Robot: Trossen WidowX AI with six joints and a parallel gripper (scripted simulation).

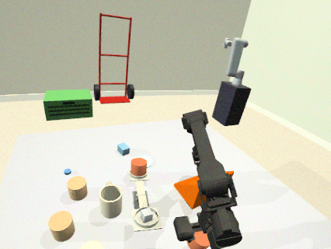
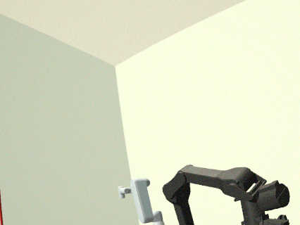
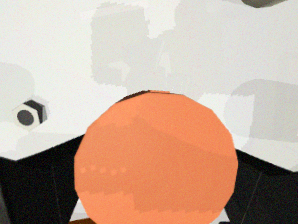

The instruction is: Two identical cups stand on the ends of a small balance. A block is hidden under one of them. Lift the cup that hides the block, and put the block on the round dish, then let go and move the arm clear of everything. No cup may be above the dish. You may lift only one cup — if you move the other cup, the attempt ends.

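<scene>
The white block is 13 cm to the right of my gripper tip, 13 cm ahead of it and 2 cm above it. Round my gripper tip: beige mug 24 cm to the right, 22 cm ahead, 3 cm below; then orange cup 2 cm to the left, 1 cm above; then hex nut 12 cm behind, 6 cm below, 1 cm to the left.
</scene>
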